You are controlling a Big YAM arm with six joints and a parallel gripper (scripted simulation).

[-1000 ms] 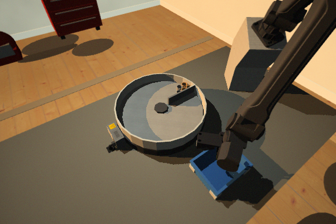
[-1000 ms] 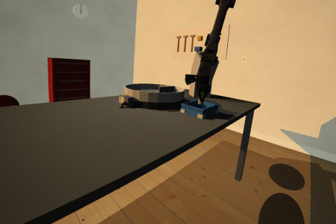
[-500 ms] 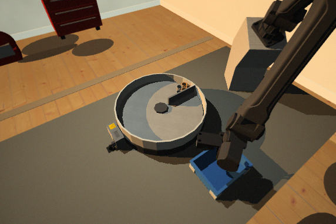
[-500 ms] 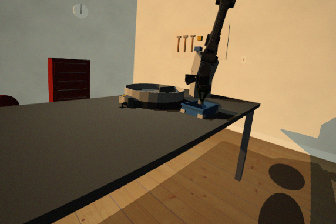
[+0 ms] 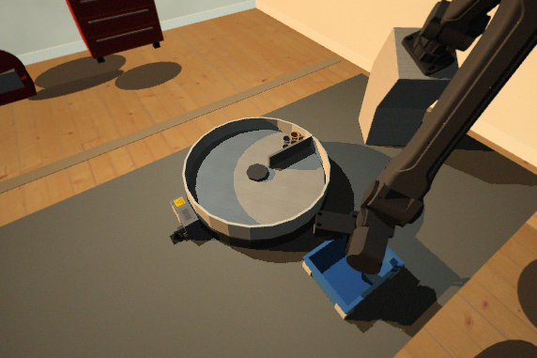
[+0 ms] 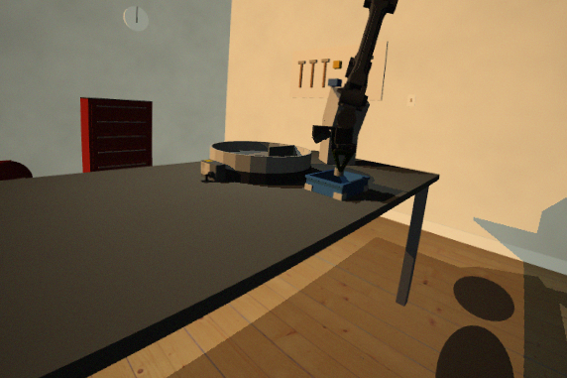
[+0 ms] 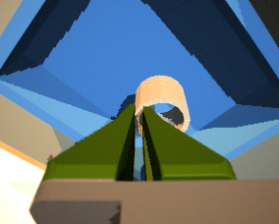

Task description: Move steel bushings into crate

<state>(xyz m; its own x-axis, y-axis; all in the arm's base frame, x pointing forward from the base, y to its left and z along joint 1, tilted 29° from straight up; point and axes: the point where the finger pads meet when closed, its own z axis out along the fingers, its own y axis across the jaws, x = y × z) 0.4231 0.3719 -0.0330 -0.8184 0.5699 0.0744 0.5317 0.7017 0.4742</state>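
The blue crate is 10 mm behind my hand, 10 mm to the right of it and 50 mm below it. Also, from my hand: round turntable (110 mm ahead, 350 mm to the right, 30 mm below).
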